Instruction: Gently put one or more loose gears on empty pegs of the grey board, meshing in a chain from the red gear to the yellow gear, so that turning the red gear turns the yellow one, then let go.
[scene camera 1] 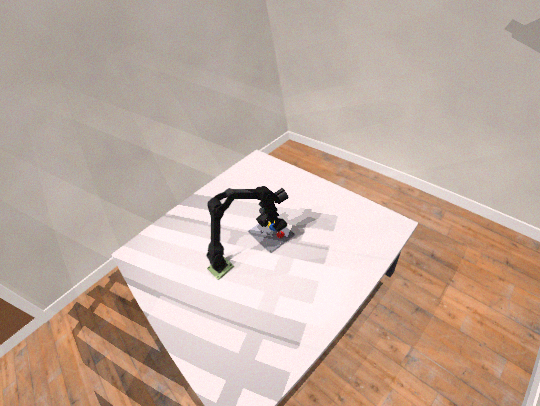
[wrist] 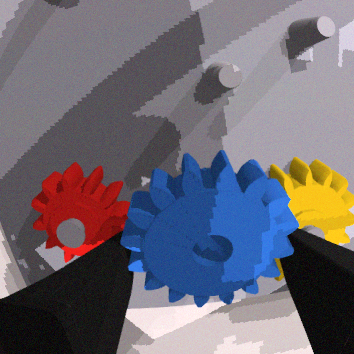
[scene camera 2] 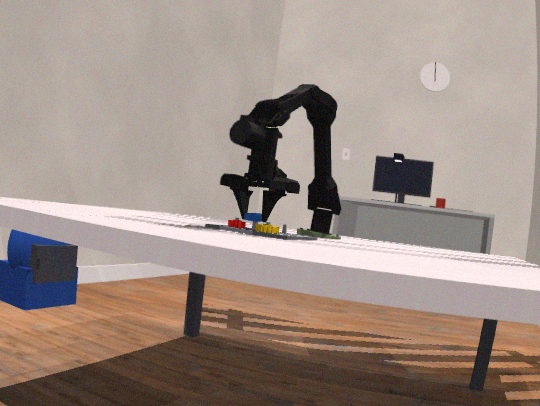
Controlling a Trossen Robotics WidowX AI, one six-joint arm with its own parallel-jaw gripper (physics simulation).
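Frame: origin at the arm's base, x down, y back, z left, level; metres.
Where they show: gripper, fingertip midpoint: (wrist: 207, 240) (scene camera 2: 253, 220); arm's base, link origin: (scene camera 1: 220, 266) (scene camera 2: 319, 232).
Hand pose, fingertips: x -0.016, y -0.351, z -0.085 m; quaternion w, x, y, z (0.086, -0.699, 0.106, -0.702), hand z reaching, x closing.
Each offset is from my fingertips to the top centre of the thing.
My gripper (scene camera 1: 272, 223) (scene camera 2: 255, 218) (wrist: 207, 240) points down over the grey board @[dx -0.002, dy +0.032, dz +0.014 m] (scene camera 1: 270, 246) (scene camera 2: 300, 237) (wrist: 280, 125) and is shut on the blue gear @[dx -0.019, dy +0.007, dz +0.002 m] (scene camera 1: 273, 228) (scene camera 2: 252, 216) (wrist: 185, 240). The blue gear sits higher than the red gear @[dx +0.004, dy +0.017, dz -0.046 m] (scene camera 1: 280, 234) (scene camera 2: 236, 223) (wrist: 87, 200) and the yellow gear @[dx +0.003, dy -0.013, dz +0.038 m] (scene camera 2: 267, 228) (wrist: 320, 195), and between them in the wrist view. It looks tilted there. Its hole looks dark; whether a peg tip is in it I cannot tell. The red gear is on a peg. The yellow gear is partly hidden behind the blue gear and a finger.
Two bare pegs stand on the board, a nearer peg @[dx +0.000, dy +0.052, dz +0.021 m] (wrist: 230, 76) and a farther peg @[dx +0.000, dy +0.062, dz +0.058 m] (wrist: 326, 26). The arm's green base plate (scene camera 1: 220, 270) (scene camera 2: 318, 233) is on the white table (scene camera 1: 350, 220) (scene camera 2: 150, 237) beside the board. Striped shadows cross the table.
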